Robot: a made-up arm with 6 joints.
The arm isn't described. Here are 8 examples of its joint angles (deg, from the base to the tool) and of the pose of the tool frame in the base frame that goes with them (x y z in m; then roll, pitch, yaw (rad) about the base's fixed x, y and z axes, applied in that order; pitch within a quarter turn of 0, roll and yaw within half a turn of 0).
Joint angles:
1: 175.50 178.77 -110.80 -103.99 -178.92 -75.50
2: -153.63 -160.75 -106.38 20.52 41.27 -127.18
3: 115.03 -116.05 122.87 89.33 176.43 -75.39
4: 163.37 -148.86 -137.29 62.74 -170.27 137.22
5: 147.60 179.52 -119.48 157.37 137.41 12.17
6: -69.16 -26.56 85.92 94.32 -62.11 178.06
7: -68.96 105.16 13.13 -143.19 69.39 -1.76
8: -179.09 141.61 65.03 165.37 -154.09 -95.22
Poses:
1: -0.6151 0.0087 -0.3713 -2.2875 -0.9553 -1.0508
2: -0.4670 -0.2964 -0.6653 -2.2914 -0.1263 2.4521
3: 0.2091 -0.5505 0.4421 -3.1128 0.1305 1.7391
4: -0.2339 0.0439 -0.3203 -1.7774 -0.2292 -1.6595
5: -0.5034 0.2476 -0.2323 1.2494 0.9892 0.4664
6: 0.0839 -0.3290 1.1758 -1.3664 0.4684 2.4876
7: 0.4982 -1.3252 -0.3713 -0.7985 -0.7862 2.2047
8: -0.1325 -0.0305 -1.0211 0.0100 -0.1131 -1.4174
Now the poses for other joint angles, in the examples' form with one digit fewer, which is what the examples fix.
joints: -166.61 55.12 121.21 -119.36 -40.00 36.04
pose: -0.593 -0.230 -0.250 2.756 0.561 1.596
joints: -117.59 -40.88 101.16 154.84 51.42 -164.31
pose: -0.019 -0.180 1.128 -0.341 0.200 -2.063
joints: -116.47 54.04 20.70 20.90 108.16 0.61
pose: -0.518 -1.192 0.671 2.790 -0.034 1.210
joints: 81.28 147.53 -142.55 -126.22 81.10 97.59
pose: 0.093 0.401 0.250 1.364 -0.060 0.812
